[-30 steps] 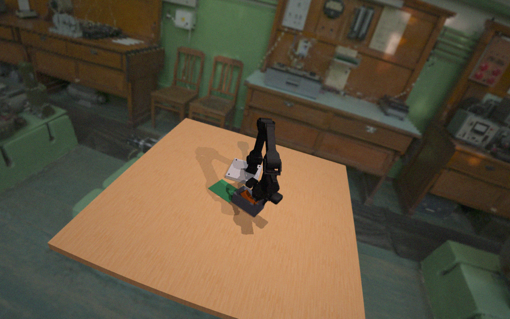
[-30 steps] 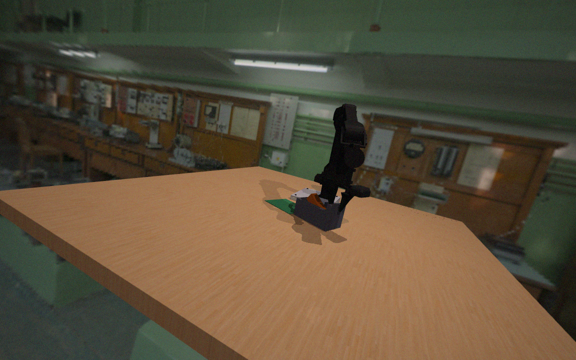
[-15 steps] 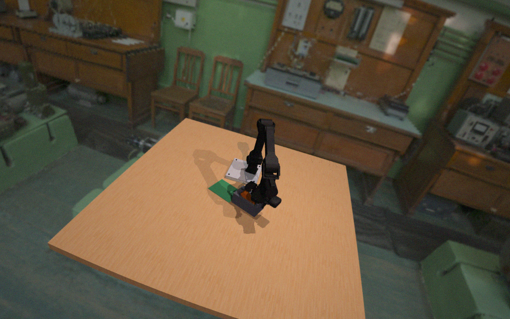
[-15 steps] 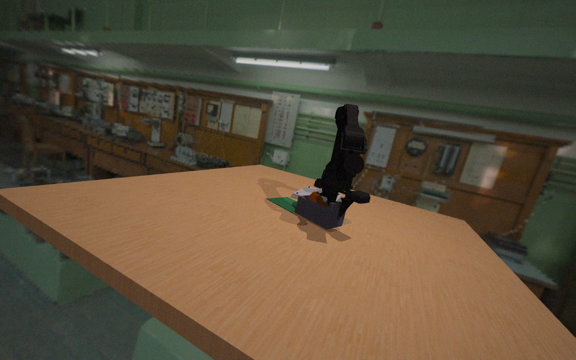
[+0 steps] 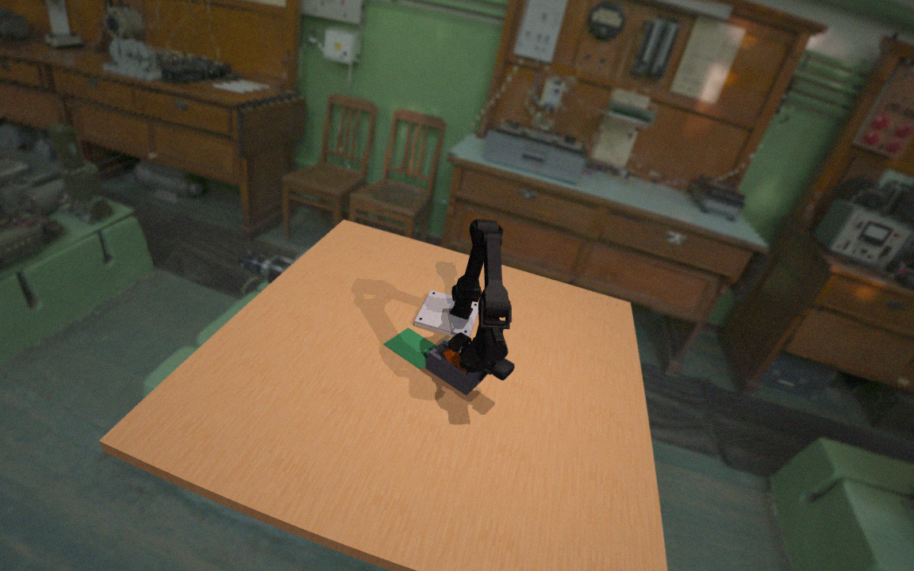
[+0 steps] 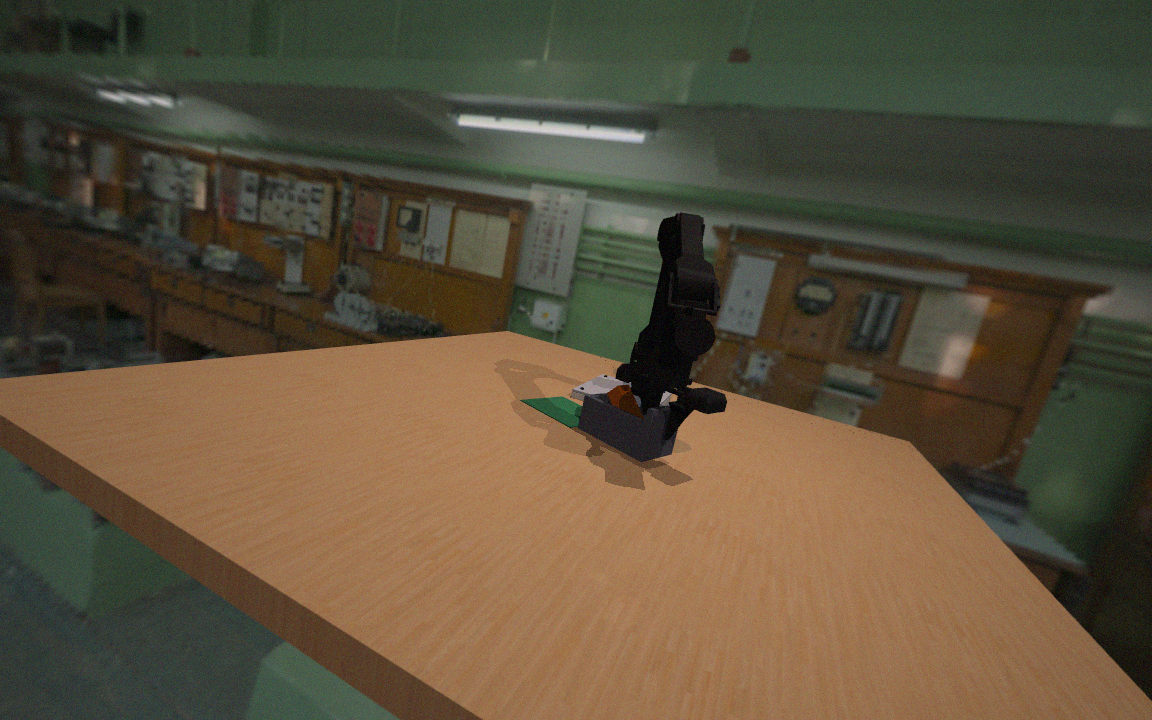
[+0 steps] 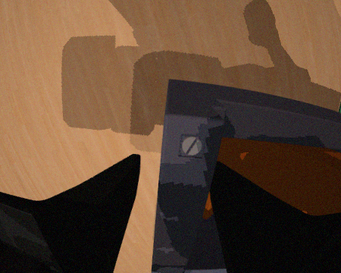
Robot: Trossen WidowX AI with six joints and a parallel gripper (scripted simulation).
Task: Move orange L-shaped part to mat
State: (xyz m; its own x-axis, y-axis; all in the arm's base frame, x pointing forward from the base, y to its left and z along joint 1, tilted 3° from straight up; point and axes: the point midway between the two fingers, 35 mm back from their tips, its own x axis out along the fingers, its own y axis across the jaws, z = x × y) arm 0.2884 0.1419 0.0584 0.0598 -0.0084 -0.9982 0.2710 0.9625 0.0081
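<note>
The orange L-shaped part lies 40 mm to the right of my gripper tip and 20 mm behind it. Round my gripper tip: green mat: 210 mm to the right, 60 mm behind, 50 mm below.
</note>
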